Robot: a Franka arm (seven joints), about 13 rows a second.
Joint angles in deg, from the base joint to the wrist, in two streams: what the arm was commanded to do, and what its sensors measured. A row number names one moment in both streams.
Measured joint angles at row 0: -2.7 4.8 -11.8 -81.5 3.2 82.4 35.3
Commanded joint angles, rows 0 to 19: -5.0 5.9 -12.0 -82.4 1.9 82.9 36.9; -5.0 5.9 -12.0 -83.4 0.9 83.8 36.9; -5.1 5.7 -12.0 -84.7 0.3 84.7 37.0; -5.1 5.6 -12.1 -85.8 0.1 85.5 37.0; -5.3 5.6 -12.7 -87.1 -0.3 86.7 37.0; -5.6 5.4 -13.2 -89.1 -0.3 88.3 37.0; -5.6 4.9 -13.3 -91.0 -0.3 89.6 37.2; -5.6 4.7 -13.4 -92.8 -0.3 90.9 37.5; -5.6 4.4 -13.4 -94.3 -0.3 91.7 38.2; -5.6 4.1 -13.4 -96.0 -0.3 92.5 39.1; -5.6 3.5 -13.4 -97.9 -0.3 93.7 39.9; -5.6 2.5 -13.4 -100.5 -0.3 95.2 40.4; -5.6 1.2 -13.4 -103.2 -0.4 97.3 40.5; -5.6 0.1 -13.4 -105.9 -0.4 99.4 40.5; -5.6 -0.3 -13.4 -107.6 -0.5 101.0 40.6; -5.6 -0.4 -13.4 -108.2 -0.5 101.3 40.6; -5.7 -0.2 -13.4 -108.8 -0.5 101.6 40.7; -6.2 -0.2 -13.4 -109.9 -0.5 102.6 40.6; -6.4 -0.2 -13.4 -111.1 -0.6 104.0 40.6; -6.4 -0.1 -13.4 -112.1 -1.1 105.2 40.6
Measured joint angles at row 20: -5.7 1.9 -13.8 -107.5 0.4 101.3 39.6
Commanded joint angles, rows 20 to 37: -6.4 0.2 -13.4 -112.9 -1.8 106.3 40.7; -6.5 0.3 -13.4 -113.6 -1.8 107.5 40.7; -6.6 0.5 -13.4 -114.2 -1.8 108.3 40.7; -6.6 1.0 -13.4 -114.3 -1.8 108.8 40.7; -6.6 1.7 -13.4 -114.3 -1.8 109.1 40.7; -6.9 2.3 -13.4 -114.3 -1.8 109.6 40.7; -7.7 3.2 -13.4 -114.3 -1.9 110.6 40.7; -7.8 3.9 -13.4 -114.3 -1.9 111.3 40.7; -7.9 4.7 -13.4 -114.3 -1.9 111.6 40.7; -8.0 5.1 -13.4 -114.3 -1.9 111.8 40.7; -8.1 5.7 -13.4 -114.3 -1.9 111.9 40.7; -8.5 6.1 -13.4 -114.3 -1.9 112.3 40.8; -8.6 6.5 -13.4 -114.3 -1.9 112.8 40.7; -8.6 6.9 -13.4 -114.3 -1.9 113.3 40.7; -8.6 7.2 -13.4 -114.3 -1.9 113.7 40.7; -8.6 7.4 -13.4 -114.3 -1.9 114.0 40.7; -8.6 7.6 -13.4 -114.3 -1.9 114.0 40.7; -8.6 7.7 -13.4 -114.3 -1.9 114.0 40.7
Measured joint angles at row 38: -8.1 7.4 -13.8 -114.2 -1.2 113.0 40.1
